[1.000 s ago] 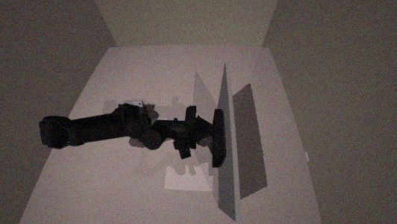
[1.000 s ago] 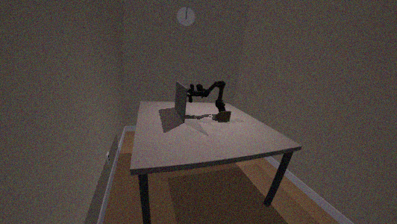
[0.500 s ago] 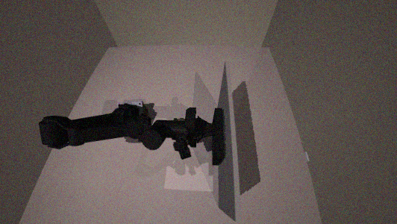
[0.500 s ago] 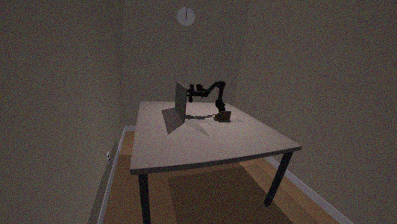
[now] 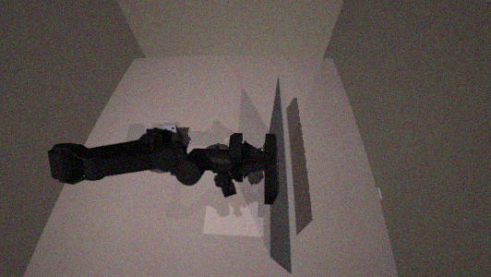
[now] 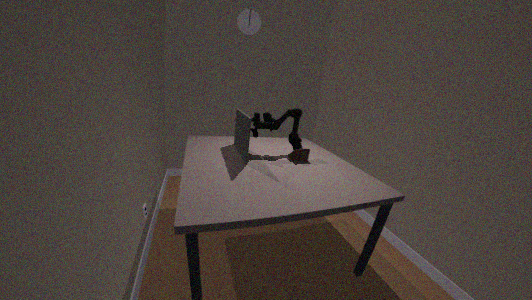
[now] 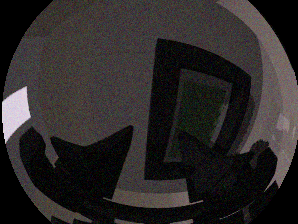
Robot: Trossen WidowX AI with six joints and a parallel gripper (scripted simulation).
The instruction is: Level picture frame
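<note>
Now: the picture frame 50 mm below my gripper tip and 10 mm ahead of it. Round my gripper tip: wall panel (70 mm below, 20 mm ahead).
</note>
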